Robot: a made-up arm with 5 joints. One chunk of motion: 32 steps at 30 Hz.
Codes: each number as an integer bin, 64 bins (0 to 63) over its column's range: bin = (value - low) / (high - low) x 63, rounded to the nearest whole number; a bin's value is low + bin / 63 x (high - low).
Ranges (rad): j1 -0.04..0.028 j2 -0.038..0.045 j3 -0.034..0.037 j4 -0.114..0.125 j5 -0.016..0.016
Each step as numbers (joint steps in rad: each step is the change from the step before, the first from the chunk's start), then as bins.
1 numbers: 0.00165 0.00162 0.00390 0.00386 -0.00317
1 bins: 39 30 34 31 25
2 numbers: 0.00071 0.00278 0.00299 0.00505 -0.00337
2 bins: 38 31 33 31 25
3 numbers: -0.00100 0.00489 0.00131 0.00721 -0.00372
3 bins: 36 33 31 32 24
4 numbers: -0.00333 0.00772 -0.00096 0.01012 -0.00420
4 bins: 34 35 29 33 23
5 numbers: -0.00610 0.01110 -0.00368 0.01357 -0.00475
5 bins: 31 37 27 34 22
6 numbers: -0.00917 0.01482 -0.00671 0.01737 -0.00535
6 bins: 29 40 24 35 21
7 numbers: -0.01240 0.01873 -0.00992 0.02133 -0.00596
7 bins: 26 43 21 36 20
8 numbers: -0.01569 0.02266 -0.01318 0.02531 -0.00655
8 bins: 23 46 18 37 19
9 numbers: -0.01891 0.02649 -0.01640 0.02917 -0.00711
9 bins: 20 49 16 38 18
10 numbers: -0.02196 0.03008 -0.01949 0.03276 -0.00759
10 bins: 17 52 13 39 17
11 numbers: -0.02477 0.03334 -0.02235 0.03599 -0.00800
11 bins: 14 54 10 40 16
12 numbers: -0.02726 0.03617 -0.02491 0.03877 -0.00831
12 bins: 12 56 8 40 15
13 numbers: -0.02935 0.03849 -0.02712 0.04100 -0.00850
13 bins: 10 58 6 41 15
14 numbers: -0.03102 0.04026 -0.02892 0.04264 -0.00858
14 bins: 8 59 5 41 15
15 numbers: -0.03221 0.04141 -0.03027 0.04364 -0.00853
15 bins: 7 60 3 42 15
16 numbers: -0.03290 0.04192 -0.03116 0.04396 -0.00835
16 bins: 7 61 3 42 15
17 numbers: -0.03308 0.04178 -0.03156 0.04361 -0.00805
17 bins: 6 61 2 42 16
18 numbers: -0.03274 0.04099 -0.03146 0.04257 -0.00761
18 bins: 7 60 2 41 17
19 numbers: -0.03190 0.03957 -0.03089 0.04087 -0.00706
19 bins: 8 59 3 41 18
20 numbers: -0.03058 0.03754 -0.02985 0.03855 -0.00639
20 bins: 9 57 4 40 19
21 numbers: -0.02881 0.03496 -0.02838 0.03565 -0.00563
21 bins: 10 55 5 39 20
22 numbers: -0.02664 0.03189 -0.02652 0.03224 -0.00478
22 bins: 12 53 7 39 22
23 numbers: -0.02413 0.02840 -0.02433 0.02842 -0.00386
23 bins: 15 50 9 38 24
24 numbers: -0.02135 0.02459 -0.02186 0.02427 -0.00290
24 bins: 17 48 11 36 26
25 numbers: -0.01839 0.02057 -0.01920 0.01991 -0.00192
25 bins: 20 44 13 35 28
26 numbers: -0.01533 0.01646 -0.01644 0.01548 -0.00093
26 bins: 23 41 16 34 30
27 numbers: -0.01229 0.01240 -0.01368 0.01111 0.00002
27 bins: 26 38 18 33 32
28 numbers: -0.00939 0.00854 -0.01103 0.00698 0.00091
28 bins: 28 35 20 32 33
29 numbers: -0.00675 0.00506 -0.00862 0.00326 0.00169
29 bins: 31 33 23 31 35
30 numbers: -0.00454 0.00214 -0.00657 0.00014 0.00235
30 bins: 33 30 24 30 36
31 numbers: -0.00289 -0.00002 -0.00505 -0.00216 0.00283
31 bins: 34 29 26 29 37
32 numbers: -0.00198 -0.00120 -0.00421 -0.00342 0.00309
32 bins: 35 28 26 29 38
